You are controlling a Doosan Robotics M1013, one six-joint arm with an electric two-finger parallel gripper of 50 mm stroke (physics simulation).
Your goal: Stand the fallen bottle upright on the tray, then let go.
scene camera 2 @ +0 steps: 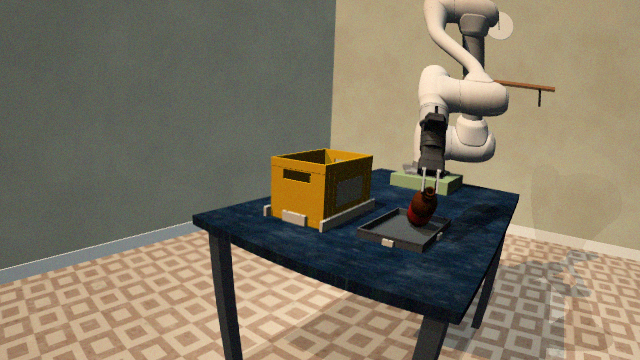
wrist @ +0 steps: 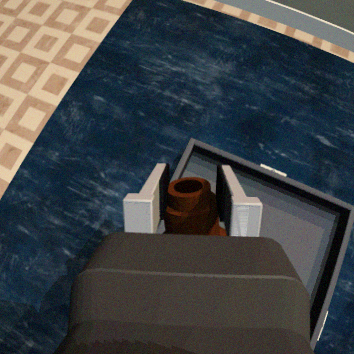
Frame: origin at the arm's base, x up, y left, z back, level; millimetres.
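Seen in the pictures: gripper, fingertip midpoint: [scene camera 2: 429,194] [wrist: 192,180].
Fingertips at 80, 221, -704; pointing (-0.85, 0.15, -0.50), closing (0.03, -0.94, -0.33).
Note:
Pixels of each thing's top centre, then the offset from my fingertips to it, as dx, dy, dz. "pt": a spot on its surface instead. Level surfaces: height alone.
- brown bottle with a red lower part, top centre: [wrist: 203,292] [scene camera 2: 426,182] +17, -27, +57
- dark grey tray, surface spot: [wrist: 295,235] pt -126, -117, -18
- yellow crate, top centre: [scene camera 2: 325,155] +44, -355, +57
- blue table, surface height: dx -131
A brown bottle with a red lower part [scene camera 2: 421,210] [wrist: 192,212] is tilted, its neck up and to the right in the scene view. It is over the right back part of the dark grey tray [scene camera 2: 392,227] [wrist: 295,235]. Whether its base touches the tray floor cannot be told. My gripper [scene camera 2: 430,191] [wrist: 192,180] points down and is shut on the bottle near its neck, one finger on each side. In the wrist view the bottle's open mouth shows between the fingers, and its lower body is hidden behind the gripper housing.
A yellow crate [scene camera 2: 298,192] stands left of the tray on the blue table [scene camera 2: 280,245] [wrist: 125,100], with pale guide strips [scene camera 2: 347,215] around its base. A green block [scene camera 2: 425,182] lies behind the tray, below the arm.

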